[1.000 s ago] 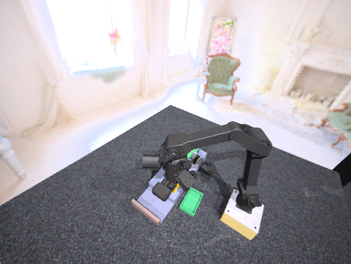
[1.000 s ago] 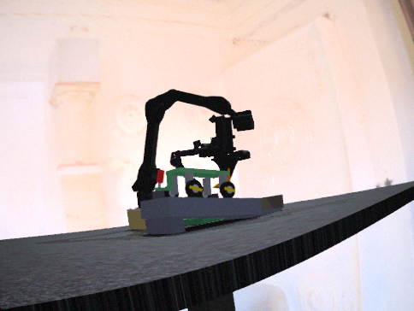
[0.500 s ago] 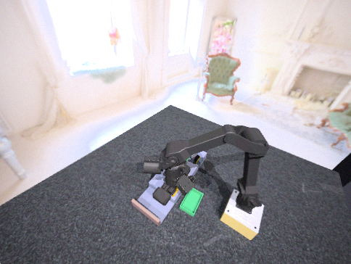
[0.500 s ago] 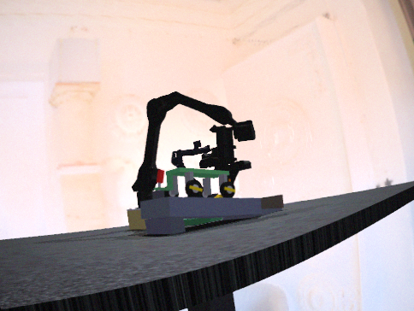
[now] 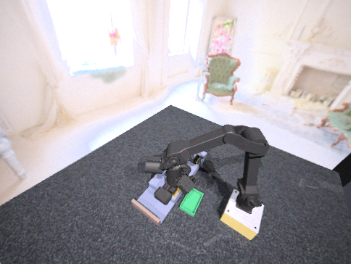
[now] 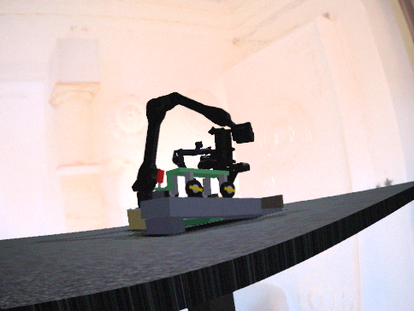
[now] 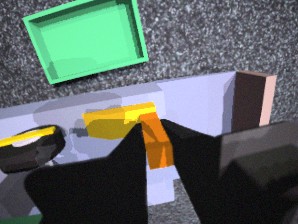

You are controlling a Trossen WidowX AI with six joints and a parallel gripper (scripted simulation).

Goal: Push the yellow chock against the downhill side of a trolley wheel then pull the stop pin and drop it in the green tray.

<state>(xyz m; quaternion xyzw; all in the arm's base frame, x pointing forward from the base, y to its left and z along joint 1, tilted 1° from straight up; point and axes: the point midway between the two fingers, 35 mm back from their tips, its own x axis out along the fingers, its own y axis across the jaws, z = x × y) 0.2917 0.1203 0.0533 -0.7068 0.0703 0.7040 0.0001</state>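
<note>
The red-headed stop pin lies 28 cm to the right of my gripper tip, 5 cm above it and 1 cm ahead of it. Round my gripper tip: brown end stop: 11 cm to the left, 7 cm ahead, 6 cm below; then yellow chock: 2 cm to the right, 1 cm below; then green tray: 10 cm below, 8 cm behind, 5 cm to the right.
</note>
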